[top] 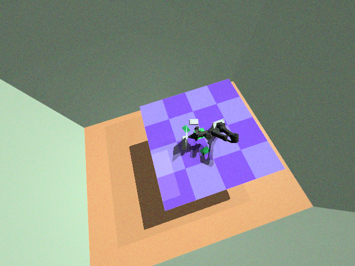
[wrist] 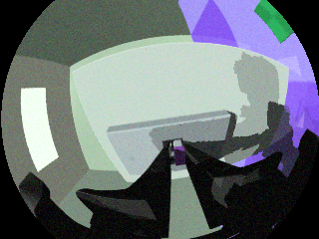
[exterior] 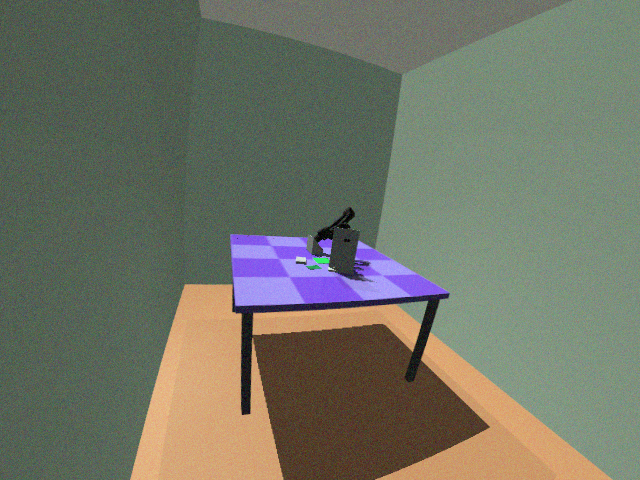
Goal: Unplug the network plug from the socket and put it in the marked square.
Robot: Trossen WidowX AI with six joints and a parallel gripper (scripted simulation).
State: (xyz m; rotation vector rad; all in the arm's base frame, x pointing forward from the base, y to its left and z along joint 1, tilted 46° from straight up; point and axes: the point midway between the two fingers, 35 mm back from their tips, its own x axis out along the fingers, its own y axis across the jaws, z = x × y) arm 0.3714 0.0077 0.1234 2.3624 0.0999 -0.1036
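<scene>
My gripper tip is now right at the network plug. From my gripper tip the other things lie so: grey upright panel 80 mm below, 30 mm ahead.
</scene>
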